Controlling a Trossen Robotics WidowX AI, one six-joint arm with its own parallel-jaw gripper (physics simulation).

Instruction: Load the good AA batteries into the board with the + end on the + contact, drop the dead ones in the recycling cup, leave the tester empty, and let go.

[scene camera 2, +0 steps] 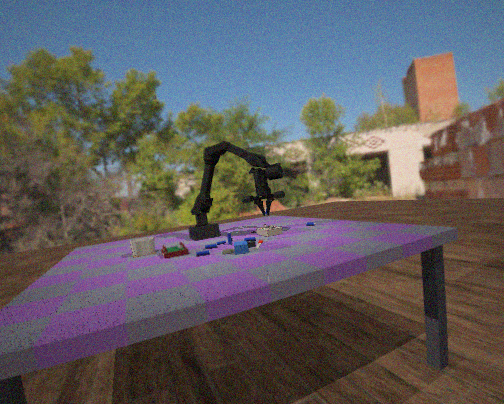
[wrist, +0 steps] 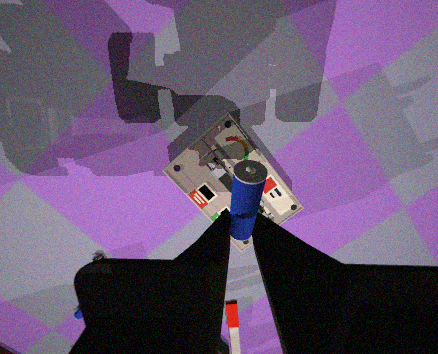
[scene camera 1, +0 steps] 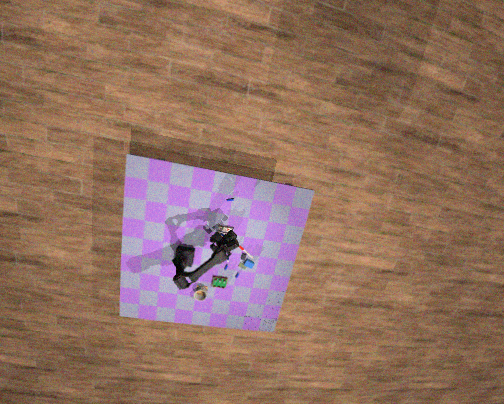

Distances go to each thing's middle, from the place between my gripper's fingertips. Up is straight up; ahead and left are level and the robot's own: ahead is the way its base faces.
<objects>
The grey battery tester (wrist: pixel 204 170) is 60 mm below my hand.
</objects>
